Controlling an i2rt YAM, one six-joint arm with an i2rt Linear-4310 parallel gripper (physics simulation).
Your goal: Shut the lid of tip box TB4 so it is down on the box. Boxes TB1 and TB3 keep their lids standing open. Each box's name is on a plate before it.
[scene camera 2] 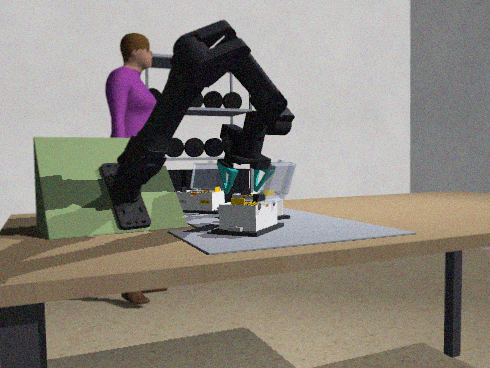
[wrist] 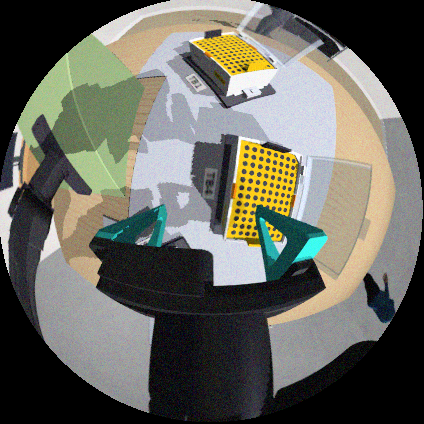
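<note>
Tip box TB4 [wrist: 267, 190], with its yellow rack, is in the middle of the wrist view; its clear lid [wrist: 345, 210] is open, leaning away to the right. In scene camera 2, a box partly hidden behind the front box looks like TB4 [scene camera 2: 280, 207], with a clear lid [scene camera 2: 284, 177] standing up. TB1 [wrist: 234, 60] [scene camera 2: 200, 201] is farther back, its lid [scene camera 2: 207, 175] open. The front box [scene camera 2: 247, 217] appears to be TB3; its plate is unreadable and its lid is unclear. My gripper [scene camera 2: 243, 191] [wrist: 210, 209] is open and empty, low above the boxes; one fingertip overlaps TB4's rack in the wrist view.
The boxes stand on a grey-blue mat [scene camera 2: 325, 232] [wrist: 310, 110] on the wooden table [scene camera 2: 390, 215]. A green slanted board [scene camera 2: 75, 195] [wrist: 85, 105] stands beside the arm's base. A person in purple [scene camera 2: 122, 100] and a shelf rack are behind the table.
</note>
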